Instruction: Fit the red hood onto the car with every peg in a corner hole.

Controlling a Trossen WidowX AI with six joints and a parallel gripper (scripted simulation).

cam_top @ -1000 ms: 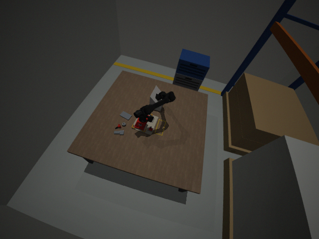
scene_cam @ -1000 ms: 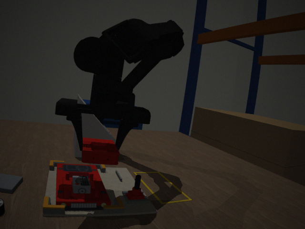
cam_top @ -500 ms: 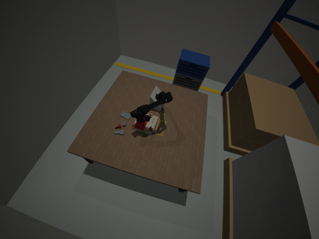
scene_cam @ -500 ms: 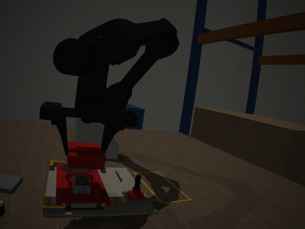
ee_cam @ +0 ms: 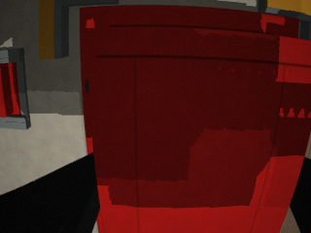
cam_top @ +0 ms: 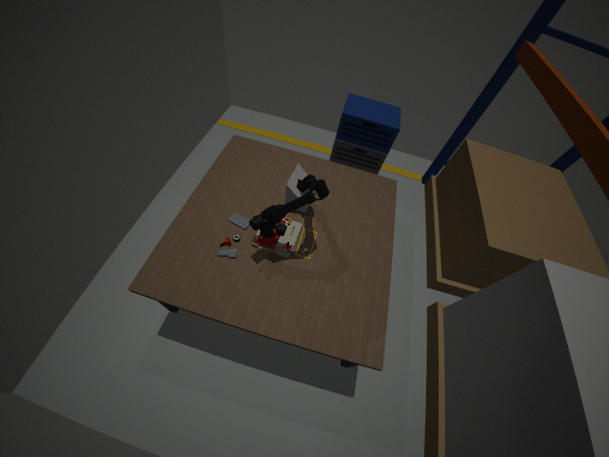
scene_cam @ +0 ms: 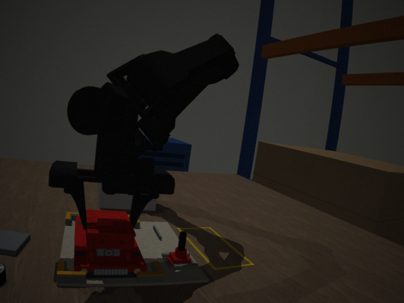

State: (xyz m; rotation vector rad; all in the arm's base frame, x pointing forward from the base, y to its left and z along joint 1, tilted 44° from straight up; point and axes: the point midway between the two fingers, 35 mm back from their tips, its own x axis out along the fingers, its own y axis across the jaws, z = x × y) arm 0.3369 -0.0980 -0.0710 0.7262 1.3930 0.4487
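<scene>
My gripper tip is now 3 cm above the grey engine block. From my gripper tip the other things lie so: red hood 1 cm above; white jig plate 5 cm below, 4 cm behind, 3 cm to the left.
</scene>
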